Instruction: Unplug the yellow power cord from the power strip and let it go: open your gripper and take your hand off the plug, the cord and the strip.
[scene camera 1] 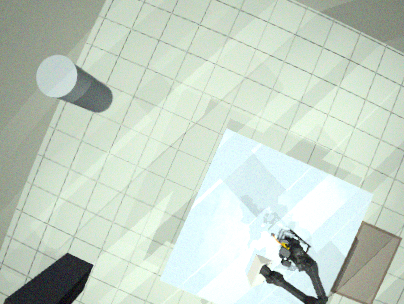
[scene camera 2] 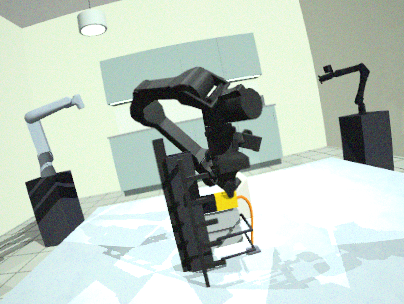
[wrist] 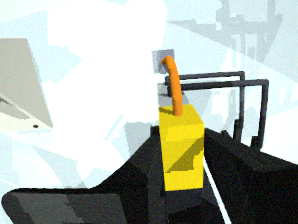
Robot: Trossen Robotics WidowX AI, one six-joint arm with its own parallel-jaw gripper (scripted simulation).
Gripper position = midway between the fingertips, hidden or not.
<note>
I see my gripper [scene camera 2: 229, 195].
My gripper is seen too in the wrist view [wrist: 180, 137].
</note>
